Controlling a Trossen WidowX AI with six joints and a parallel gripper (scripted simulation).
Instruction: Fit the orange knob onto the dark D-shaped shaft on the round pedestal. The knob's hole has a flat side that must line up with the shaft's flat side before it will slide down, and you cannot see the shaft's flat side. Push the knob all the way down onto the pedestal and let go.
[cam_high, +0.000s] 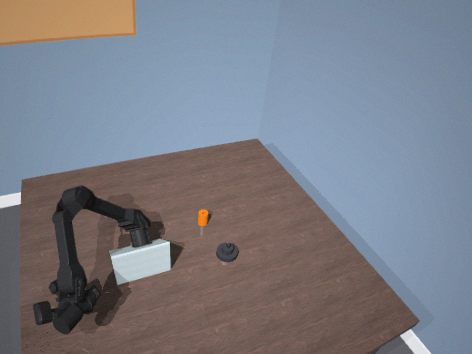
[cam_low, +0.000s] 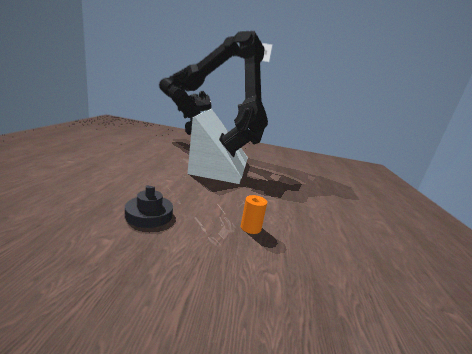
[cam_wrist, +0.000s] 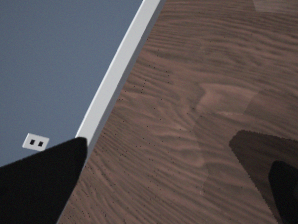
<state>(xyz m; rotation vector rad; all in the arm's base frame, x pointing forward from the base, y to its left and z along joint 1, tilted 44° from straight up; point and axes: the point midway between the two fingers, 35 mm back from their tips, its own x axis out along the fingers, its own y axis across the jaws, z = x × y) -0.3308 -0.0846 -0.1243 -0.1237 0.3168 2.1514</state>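
Right now the orange knob is 650 mm ahead of my gripper tip, 210 mm to the left of it and 20 mm below it. The rest, counted from my gripper tip: dark round pedestal (660 mm ahead, 20 mm to the left, 20 mm below).
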